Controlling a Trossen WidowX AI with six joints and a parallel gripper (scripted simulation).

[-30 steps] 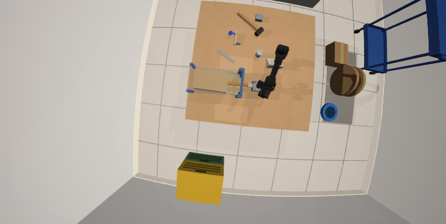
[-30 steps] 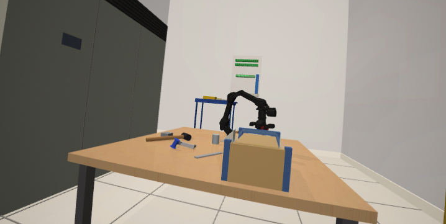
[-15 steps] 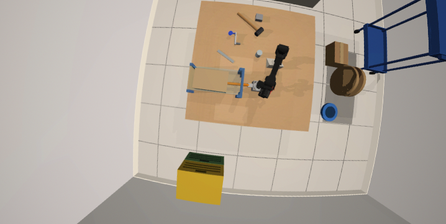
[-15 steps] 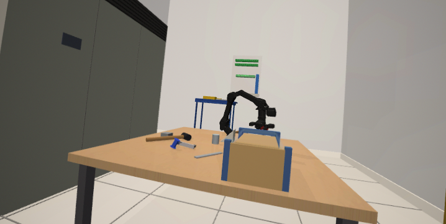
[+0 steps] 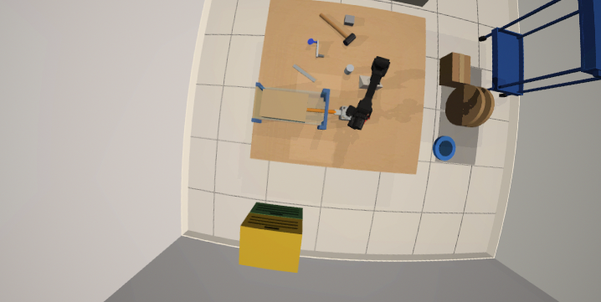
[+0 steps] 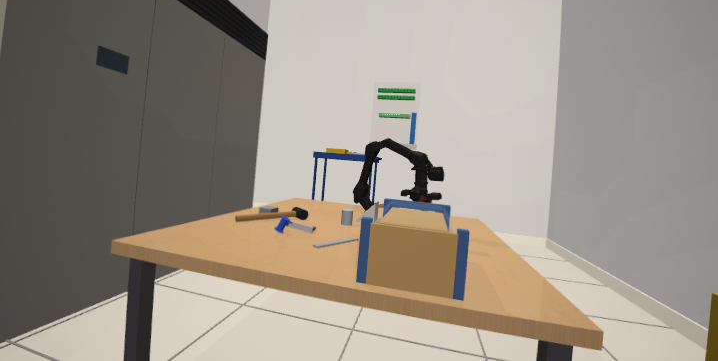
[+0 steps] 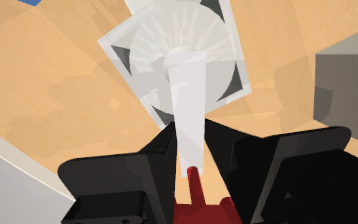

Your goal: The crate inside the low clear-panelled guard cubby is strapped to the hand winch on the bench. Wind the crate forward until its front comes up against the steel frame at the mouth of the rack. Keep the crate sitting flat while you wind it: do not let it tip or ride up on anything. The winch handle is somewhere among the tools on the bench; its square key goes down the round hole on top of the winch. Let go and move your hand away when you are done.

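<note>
Right now the red-knobbed crank handle is 1 cm behind my gripper tip and 2 cm above it. From my gripper tip the other things lie so: blue steel frame: 21 cm ahead, 2 cm above; red grip: 5 cm behind, 1 cm to the left, 5 cm above; hand winch: 3 cm ahead, 2 cm to the right, 6 cm below.
</note>
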